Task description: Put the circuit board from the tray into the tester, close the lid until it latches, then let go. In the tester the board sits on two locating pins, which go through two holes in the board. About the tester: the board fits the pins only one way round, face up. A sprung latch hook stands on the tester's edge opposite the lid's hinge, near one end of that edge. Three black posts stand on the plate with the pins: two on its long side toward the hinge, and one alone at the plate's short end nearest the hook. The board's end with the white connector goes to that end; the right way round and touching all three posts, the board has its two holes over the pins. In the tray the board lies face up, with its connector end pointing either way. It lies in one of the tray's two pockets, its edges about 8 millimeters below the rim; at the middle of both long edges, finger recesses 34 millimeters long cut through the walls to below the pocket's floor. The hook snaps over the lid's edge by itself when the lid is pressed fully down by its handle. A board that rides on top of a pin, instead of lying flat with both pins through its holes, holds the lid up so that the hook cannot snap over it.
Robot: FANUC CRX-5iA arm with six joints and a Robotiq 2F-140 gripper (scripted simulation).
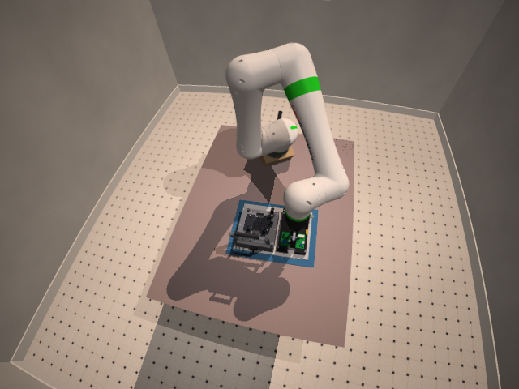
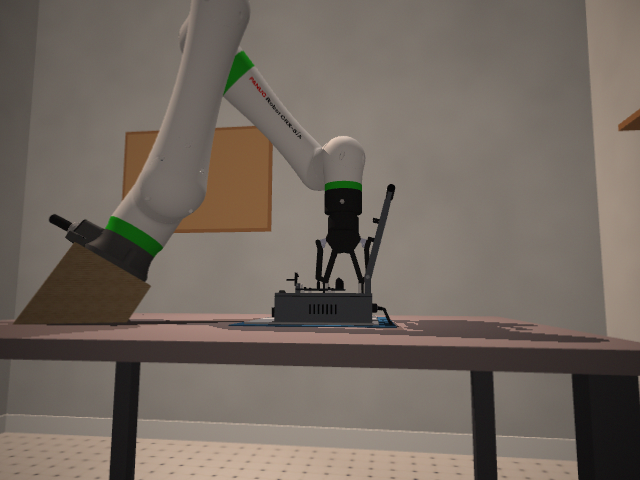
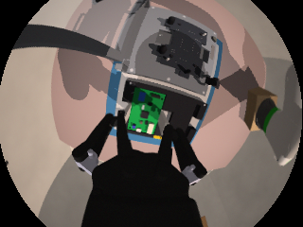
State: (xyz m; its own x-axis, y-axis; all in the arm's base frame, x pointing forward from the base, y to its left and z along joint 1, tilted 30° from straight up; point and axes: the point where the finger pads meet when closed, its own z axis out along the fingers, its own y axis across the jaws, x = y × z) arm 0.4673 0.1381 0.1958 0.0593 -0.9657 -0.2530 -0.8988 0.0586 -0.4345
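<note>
The tester is 13 cm to the right of my hand and 7 cm above it. The rest, counted from my hand: latch hook 12 cm to the right, 9 cm behind, 4 cm above; tester plate 17 cm to the right, 2 cm behind, 2 cm above; green circuit board 2 cm below.
</note>
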